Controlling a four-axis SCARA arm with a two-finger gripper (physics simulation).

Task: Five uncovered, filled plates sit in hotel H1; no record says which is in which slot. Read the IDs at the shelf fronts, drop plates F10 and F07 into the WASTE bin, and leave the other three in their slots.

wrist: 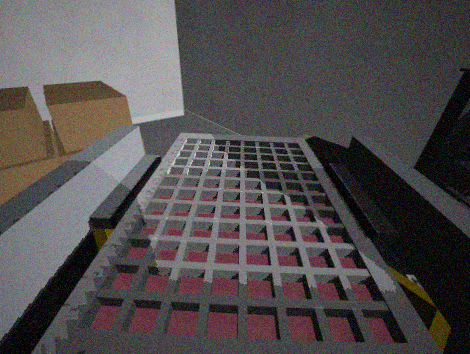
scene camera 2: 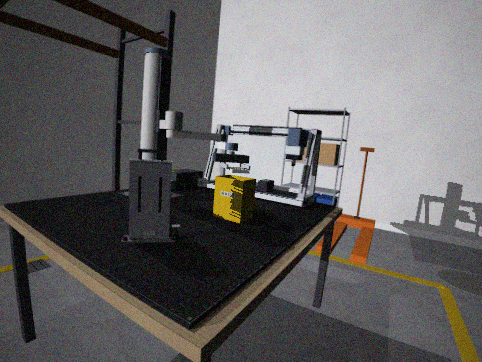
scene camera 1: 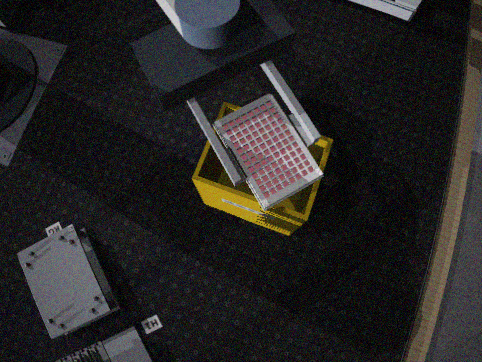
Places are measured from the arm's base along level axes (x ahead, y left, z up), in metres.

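Pixels of known places: gripper, fingertip midpoint: (wrist: 243, 150) (scene camera 2: 238, 167) (scene camera 1: 278, 161).
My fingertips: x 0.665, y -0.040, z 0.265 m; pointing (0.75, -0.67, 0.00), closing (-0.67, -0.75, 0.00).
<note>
Ahead of a thing's pixels: the offset from my fingertips to its top centre. "pt": to the spot under its first point.
My gripper (scene camera 1: 270, 152) (scene camera 2: 240, 169) (wrist: 243, 150) is shut on a filled plate. The plate @[dx -0.017, dy +0.015, dz -0.007 m] (scene camera 1: 267, 145) (scene camera 2: 242, 171) (wrist: 244, 220) is light grey, uncovered, with red wells, and is held roughly level between the two long fingers. Its ID does not show. It is above the open top of the yellow WASTE bin @[dx -0.019, dy +0.014, dz -0.052 m] (scene camera 1: 215, 196) (scene camera 2: 225, 202) (wrist: 440, 327), turned at an angle to it, with a small gap above the rim in scene camera 2. Hotel H1 (scene camera 1: 129, 345) (scene camera 2: 150, 200) is partly cut off in scene camera 1 and seen from behind in scene camera 2; its slots and plate IDs are hidden.
A grey stand (scene camera 1: 65, 282) with a label beside it is near H1. A dark base plate @[pt dx -0.534, dy -0.065, dz -0.252 m] (scene camera 1: 10, 145) is at the far left. A white gantry frame (scene camera 2: 260, 131) stands behind the bin. The wooden table edge (scene camera 1: 440, 265) (scene camera 2: 280, 270) runs past the bin's side.
</note>
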